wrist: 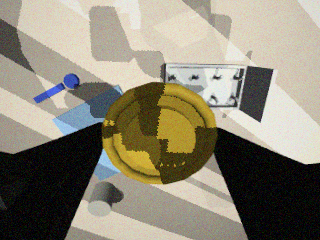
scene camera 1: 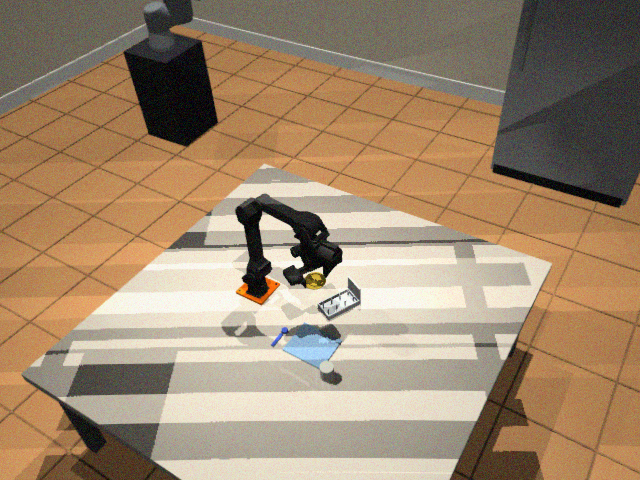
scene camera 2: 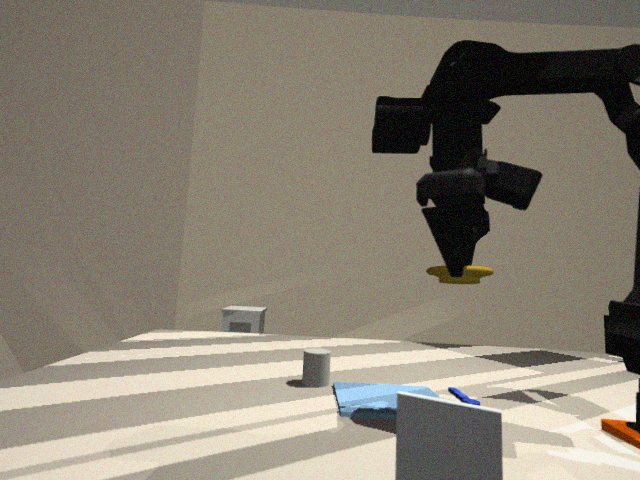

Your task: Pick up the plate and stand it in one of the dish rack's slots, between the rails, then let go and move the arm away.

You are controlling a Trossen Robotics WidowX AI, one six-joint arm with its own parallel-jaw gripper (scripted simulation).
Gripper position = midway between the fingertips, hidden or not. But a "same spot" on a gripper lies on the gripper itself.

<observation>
gripper: wrist; scene camera 1 315,282; scene camera 2
same spot on gripper: (wrist: pixel 50 179) = (scene camera 2: pixel 468 240)
same spot on light blue cloth: (scene camera 2: pixel 363 400) = (scene camera 1: pixel 325 345)
</observation>
